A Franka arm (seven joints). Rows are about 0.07 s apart.
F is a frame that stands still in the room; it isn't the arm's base.
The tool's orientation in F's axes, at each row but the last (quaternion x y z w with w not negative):
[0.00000, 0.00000, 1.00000, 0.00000]
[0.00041, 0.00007, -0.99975, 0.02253]
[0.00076, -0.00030, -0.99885, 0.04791]
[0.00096, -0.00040, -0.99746, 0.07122]
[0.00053, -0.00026, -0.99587, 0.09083]
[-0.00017, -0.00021, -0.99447, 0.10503]
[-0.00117, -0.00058, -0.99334, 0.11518]
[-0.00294, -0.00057, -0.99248, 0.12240]
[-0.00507, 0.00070, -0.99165, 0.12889]
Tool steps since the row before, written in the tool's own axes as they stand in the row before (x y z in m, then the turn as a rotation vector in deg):
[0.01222, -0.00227, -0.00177, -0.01, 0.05, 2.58]
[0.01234, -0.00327, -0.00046, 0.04, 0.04, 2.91]
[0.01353, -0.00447, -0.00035, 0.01, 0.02, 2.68]
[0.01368, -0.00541, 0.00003, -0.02, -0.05, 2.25]
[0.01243, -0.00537, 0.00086, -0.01, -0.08, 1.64]
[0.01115, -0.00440, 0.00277, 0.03, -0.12, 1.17]
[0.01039, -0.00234, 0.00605, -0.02, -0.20, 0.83]
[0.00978, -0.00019, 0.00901, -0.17, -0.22, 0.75]
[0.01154, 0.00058, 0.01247, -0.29, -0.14, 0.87]
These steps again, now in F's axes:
[-0.01222, 0.00227, -0.00177, 0.01, -0.05, 2.58]
[-0.01247, 0.00271, -0.00047, -0.04, -0.04, 2.91]
[-0.01390, 0.00315, -0.00037, -0.01, -0.02, 2.68]
[-0.01431, 0.00341, 0.00000, 0.01, 0.05, 2.25]
[-0.01320, 0.00303, 0.00084, -0.01, 0.08, 1.64]
[-0.01182, 0.00197, 0.00277, -0.05, 0.11, 1.17]
[-0.01064, -0.00009, 0.00607, -0.02, 0.20, 0.83]
[-0.00948, -0.00218, 0.00907, 0.12, 0.26, 0.75]
[-0.01088, -0.00351, 0.01258, 0.25, 0.21, 0.87]

